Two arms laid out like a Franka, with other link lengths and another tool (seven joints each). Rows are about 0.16 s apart.
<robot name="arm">
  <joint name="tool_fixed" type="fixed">
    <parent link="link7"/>
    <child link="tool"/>
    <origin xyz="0.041 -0.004 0.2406" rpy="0 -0.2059 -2.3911"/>
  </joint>
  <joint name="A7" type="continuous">
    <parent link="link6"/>
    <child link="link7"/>
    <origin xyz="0.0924 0 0" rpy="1.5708 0 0"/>
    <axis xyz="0 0 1"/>
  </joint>
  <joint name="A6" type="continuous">
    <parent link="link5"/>
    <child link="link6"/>
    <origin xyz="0 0 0" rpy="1.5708 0 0"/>
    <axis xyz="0 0 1"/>
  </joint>
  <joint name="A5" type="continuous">
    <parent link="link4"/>
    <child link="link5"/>
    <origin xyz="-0.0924 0.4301 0" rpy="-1.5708 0 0"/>
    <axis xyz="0 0 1"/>
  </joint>
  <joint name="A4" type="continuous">
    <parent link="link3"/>
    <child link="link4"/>
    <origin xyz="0.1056 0 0" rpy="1.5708 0 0"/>
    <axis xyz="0 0 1"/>
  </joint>
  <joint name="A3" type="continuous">
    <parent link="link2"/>
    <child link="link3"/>
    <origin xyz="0 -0.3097 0" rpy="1.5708 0 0"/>
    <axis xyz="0 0 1"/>
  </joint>
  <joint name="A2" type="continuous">
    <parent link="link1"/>
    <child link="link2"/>
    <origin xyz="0 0 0" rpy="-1.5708 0 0"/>
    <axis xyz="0 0 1"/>
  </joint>
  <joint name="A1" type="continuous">
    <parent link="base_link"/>
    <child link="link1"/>
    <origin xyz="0 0 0.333"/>
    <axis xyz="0 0 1"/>
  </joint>
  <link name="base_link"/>
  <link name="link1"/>
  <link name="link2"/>
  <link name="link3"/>
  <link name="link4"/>
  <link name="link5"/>
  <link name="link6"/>
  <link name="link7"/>
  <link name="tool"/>
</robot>
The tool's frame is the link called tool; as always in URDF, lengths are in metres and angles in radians. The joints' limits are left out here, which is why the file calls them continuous.
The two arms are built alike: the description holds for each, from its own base.
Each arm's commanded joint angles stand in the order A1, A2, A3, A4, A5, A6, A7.
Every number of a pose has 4 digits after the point.
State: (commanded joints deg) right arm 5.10 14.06 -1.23 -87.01 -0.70 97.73 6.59; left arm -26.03 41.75 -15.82 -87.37 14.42 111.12 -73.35
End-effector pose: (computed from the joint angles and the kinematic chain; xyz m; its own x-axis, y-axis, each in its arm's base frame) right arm 0.7354 0.0470 0.3680 -0.6961 0.6950 -0.1799 0.7126 0.6994 -0.0555; left arm 0.5841 -0.4113 0.0492 -0.9554 0.2938 0.0304 0.2949 0.9428 0.1555
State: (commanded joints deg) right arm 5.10 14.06 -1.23 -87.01 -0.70 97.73 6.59; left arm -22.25 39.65 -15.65 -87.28 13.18 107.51 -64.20
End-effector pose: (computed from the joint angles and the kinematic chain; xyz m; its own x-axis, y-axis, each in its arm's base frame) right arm 0.7354 0.0470 0.3680 -0.6961 0.6950 -0.1799 0.7126 0.6994 -0.0555; left arm 0.6089 -0.3711 0.0710 -0.9293 0.3610 0.0784 0.3684 0.9214 0.1237
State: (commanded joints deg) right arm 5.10 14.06 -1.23 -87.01 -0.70 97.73 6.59; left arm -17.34 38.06 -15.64 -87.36 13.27 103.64 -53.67
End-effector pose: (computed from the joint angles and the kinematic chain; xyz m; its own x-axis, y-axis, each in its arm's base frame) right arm 0.7354 0.0470 0.3680 -0.6961 0.6950 -0.1799 0.7126 0.6994 -0.0555; left arm 0.6339 -0.3148 0.0859 -0.8868 0.4417 0.1358 0.4549 0.8861 0.0886
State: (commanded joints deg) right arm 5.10 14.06 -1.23 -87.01 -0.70 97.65 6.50; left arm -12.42 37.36 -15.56 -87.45 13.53 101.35 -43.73
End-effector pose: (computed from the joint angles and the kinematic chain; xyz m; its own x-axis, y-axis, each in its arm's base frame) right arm 0.7350 0.0470 0.3678 -0.6974 0.6940 -0.1790 0.7115 0.7005 -0.0565; left arm 0.6551 -0.2587 0.0907 -0.8411 0.5116 0.1756 0.5251 0.8502 0.0384
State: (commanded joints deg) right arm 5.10 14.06 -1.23 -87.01 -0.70 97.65 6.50; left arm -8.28 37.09 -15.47 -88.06 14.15 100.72 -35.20
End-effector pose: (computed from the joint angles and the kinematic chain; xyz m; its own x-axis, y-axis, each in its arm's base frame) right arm 0.7350 0.0470 0.3678 -0.6974 0.6940 -0.1790 0.7115 0.7005 -0.0565; left arm 0.6692 -0.2113 0.0876 -0.7943 0.5752 0.1955 0.5850 0.8110 -0.0095
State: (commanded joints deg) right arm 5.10 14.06 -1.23 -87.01 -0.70 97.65 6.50; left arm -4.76 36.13 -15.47 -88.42 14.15 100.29 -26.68
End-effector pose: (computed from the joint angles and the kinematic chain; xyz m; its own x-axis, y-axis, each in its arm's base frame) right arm 0.7350 0.0470 0.3678 -0.6974 0.6940 -0.1790 0.7115 0.7005 -0.0565; left arm 0.6815 -0.1747 0.0947 -0.7426 0.6424 0.1893 0.6439 0.7626 -0.0622
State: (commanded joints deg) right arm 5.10 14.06 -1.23 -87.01 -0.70 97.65 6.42; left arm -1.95 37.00 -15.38 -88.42 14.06 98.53 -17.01
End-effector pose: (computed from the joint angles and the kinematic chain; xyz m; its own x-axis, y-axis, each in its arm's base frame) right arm 0.7350 0.0471 0.3678 -0.6984 0.6930 -0.1789 0.7105 0.7014 -0.0565; left arm 0.6782 -0.1437 0.0819 -0.6577 0.7230 0.2114 0.7093 0.6889 -0.1493
